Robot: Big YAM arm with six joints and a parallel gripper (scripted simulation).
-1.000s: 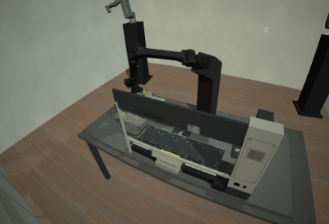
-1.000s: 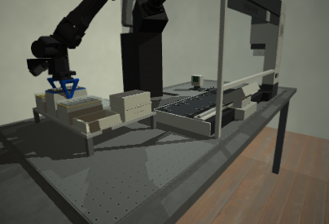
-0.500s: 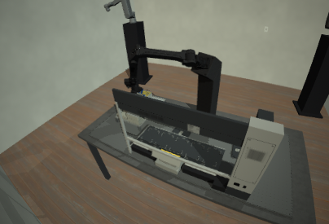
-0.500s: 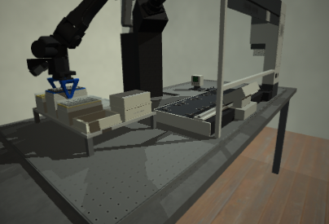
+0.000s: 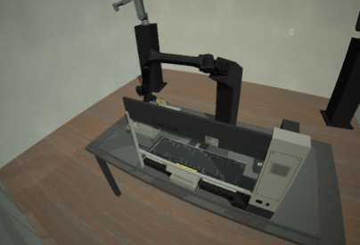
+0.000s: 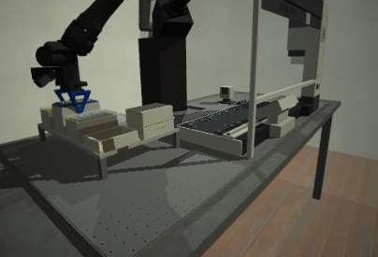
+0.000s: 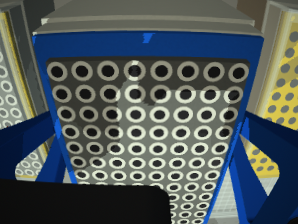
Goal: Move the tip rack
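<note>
My gripper is now 2 cm to the right of the tip rack. Round my hand: shelf label (22 cm to the left, 13 cm below, 9 cm ahead); then labware shelf (7 cm below, 7 cm ahead, 6 cm to the left); then pale block (25 cm ahead, 10 cm to the left, 1 cm below).
</note>
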